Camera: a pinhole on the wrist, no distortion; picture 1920 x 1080 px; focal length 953.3 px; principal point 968.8 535.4 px. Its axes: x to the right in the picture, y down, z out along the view. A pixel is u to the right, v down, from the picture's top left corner.
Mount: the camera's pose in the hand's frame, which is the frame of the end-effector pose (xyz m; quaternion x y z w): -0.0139 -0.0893 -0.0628 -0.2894 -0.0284 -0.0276 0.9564
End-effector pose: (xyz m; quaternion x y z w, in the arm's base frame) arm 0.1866 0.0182 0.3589 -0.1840 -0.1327 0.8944 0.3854
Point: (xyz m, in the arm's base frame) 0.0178 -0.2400 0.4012
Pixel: 765 1004
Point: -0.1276 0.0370 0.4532
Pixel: 1541 695
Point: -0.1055 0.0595 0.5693
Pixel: 1453 408
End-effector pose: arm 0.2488 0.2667 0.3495 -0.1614 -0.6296 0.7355 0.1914
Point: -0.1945 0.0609 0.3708
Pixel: 1680 270
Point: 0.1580 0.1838 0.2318
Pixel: 1177 915
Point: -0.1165 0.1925 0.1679
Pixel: 1719 843
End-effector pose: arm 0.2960 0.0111 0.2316 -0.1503 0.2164 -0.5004 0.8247
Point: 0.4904 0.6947 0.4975
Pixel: 85 671
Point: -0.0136 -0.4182 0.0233
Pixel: behind the camera
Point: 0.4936 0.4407 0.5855
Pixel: 400 424
